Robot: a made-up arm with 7 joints.
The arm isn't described. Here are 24 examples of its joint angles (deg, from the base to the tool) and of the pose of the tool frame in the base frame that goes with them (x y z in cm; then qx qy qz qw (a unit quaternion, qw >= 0)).
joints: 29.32 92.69 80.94 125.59 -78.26 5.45 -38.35
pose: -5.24 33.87 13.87 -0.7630 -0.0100 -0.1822 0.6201
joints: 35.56 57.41 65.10 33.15 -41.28 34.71 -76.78
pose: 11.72 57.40 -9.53 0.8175 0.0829 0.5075 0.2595
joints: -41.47 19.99 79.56 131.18 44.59 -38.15 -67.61
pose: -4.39 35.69 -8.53 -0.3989 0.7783 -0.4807 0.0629
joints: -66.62 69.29 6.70 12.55 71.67 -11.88 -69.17
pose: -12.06 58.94 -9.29 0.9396 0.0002 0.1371 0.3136
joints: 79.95 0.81 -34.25 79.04 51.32 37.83 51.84
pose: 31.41 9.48 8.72 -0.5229 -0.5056 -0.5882 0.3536
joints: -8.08 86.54 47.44 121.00 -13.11 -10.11 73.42
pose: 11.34 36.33 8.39 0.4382 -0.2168 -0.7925 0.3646
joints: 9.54 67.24 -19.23 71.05 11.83 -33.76 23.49
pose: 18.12 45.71 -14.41 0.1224 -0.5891 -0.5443 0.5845
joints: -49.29 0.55 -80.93 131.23 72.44 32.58 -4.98
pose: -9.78 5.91 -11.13 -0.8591 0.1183 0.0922 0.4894
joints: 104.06 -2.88 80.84 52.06 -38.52 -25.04 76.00
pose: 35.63 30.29 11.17 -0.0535 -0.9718 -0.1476 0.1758
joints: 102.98 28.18 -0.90 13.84 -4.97 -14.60 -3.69
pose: 35.88 38.81 12.53 0.2439 -0.8715 0.1429 0.4008
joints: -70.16 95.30 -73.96 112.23 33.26 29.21 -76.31
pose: -11.26 39.41 -8.78 0.2439 0.1389 -0.6700 0.6873
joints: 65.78 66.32 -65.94 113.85 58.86 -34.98 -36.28
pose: 21.70 30.21 -2.67 -0.1382 -0.9159 -0.0345 0.3754
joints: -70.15 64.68 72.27 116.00 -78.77 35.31 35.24
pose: 6.84 41.61 -2.58 0.8079 0.0404 -0.4330 0.3977
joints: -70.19 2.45 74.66 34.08 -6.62 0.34 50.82
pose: -36.67 29.74 -15.94 0.0939 0.1032 0.3985 0.9065
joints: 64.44 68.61 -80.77 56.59 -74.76 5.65 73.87
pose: 24.69 46.52 -9.24 0.3884 0.4512 -0.6013 0.5329
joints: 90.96 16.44 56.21 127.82 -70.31 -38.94 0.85
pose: 11.37 33.91 7.81 -0.8199 0.4556 -0.2722 0.2149
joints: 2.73 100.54 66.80 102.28 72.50 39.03 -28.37
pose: 5.74 37.72 19.68 0.3182 -0.8620 0.0564 0.3905
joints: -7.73 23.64 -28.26 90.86 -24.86 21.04 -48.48
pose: 11.52 21.44 -28.66 0.4562 -0.5983 -0.2104 0.6243
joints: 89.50 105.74 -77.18 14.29 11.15 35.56 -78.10
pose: -7.58 60.96 1.02 0.9213 0.2859 0.2301 0.1285
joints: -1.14 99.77 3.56 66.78 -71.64 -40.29 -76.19
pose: 16.03 50.82 6.23 -0.4978 0.5220 0.6800 0.1314
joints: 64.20 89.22 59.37 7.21 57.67 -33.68 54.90
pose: -0.67 61.85 1.56 -0.2939 0.9166 -0.2433 0.1191
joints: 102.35 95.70 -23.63 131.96 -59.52 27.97 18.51
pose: 1.10 33.48 12.33 -0.9491 0.3032 0.0195 0.0833
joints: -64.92 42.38 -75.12 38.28 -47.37 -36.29 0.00
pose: -31.66 37.67 -17.86 -0.6279 0.1143 -0.6334 0.4375
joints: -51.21 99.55 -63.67 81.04 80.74 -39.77 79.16
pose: -3.33 49.48 -12.42 -0.5699 0.0236 -0.2135 0.7932
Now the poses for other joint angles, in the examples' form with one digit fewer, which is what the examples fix.
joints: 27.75 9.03 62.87 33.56 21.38 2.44 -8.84
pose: 21.8 33.4 -32.1 0.038 -0.415 0.673 0.612
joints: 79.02 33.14 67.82 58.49 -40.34 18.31 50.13
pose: 22.5 49.3 1.3 0.108 -0.811 0.220 0.531
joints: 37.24 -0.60 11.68 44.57 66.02 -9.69 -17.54
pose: 32.7 20.7 -23.3 -0.226 -0.507 0.608 0.568
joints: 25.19 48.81 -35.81 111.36 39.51 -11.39 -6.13
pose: 20.4 27.2 -12.6 -0.168 -0.813 -0.236 0.506
